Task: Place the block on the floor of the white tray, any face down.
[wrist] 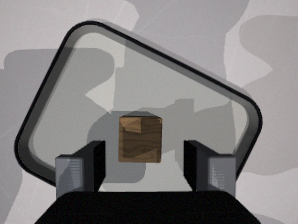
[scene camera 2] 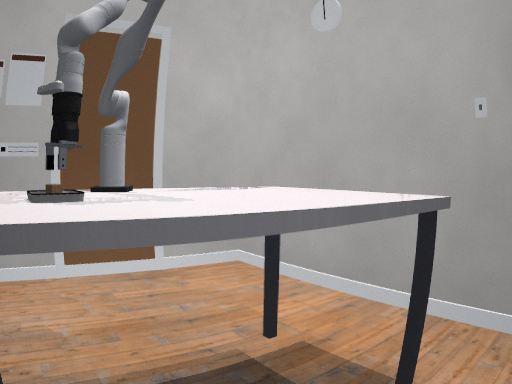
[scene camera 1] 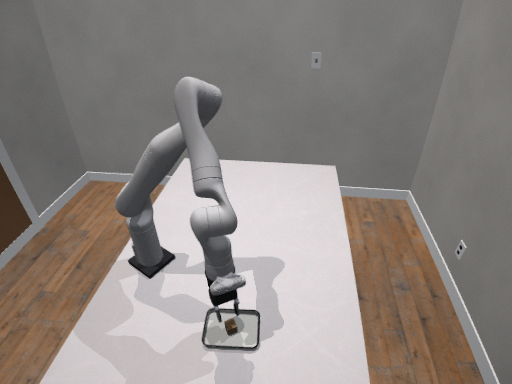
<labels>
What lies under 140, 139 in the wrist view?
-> A brown wooden block.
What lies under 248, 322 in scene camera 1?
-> A white tray.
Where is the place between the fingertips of my gripper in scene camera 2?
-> At 55, 169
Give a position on a white tray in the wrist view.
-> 98, 74
</labels>
